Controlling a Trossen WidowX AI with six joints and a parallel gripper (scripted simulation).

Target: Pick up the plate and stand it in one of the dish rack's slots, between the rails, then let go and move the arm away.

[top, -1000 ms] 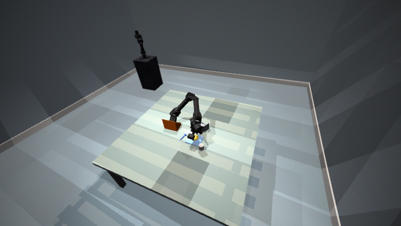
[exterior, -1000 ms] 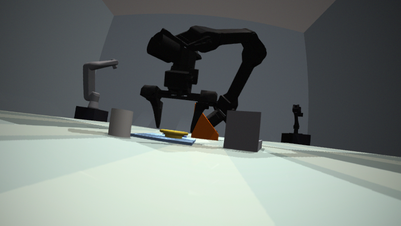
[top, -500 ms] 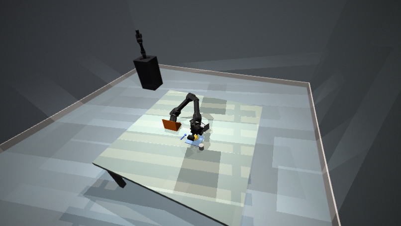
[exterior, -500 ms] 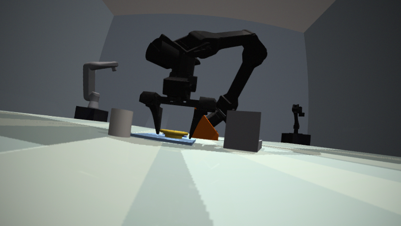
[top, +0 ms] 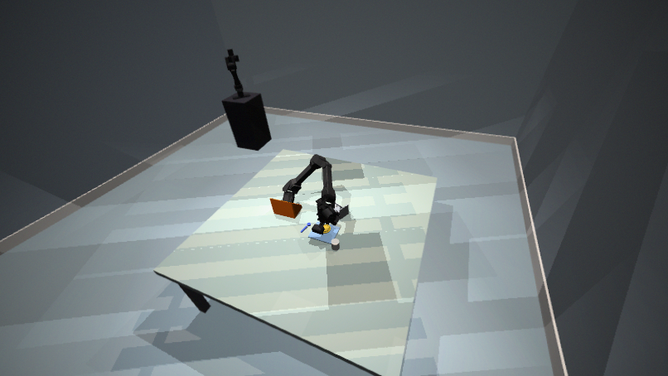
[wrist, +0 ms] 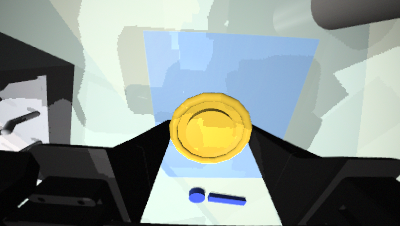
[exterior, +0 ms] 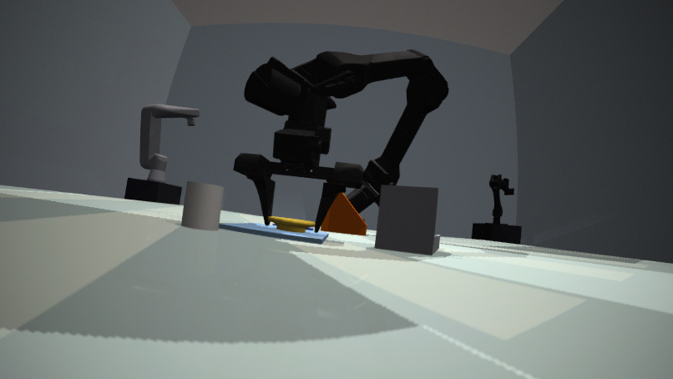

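My gripper tip is now 18 cm to the right of the grey dish rack, 2 cm below it and 1 cm short of it. Also, from my gripper tip: blue spoon: 12 cm behind, 1 cm to the right; then yellow plate: 1 cm above.
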